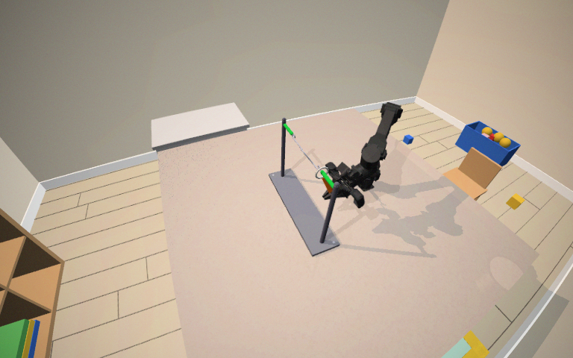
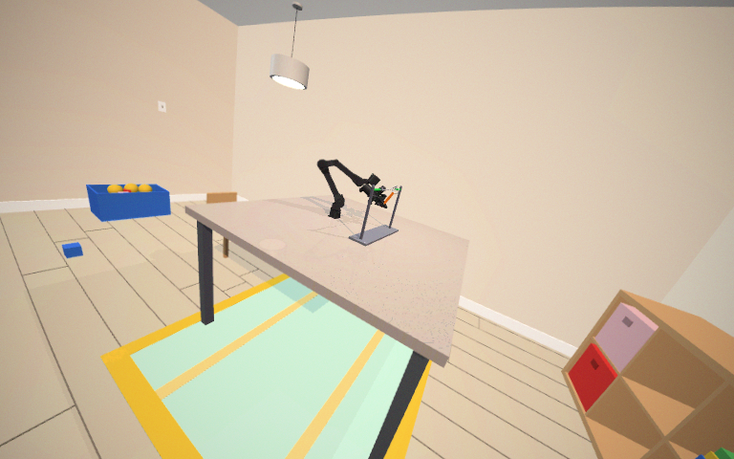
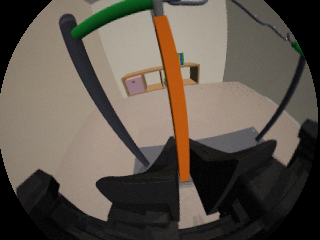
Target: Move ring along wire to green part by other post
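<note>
My gripper tip is 8 cm below the ring with orange handle and 1 cm short of it.
</note>
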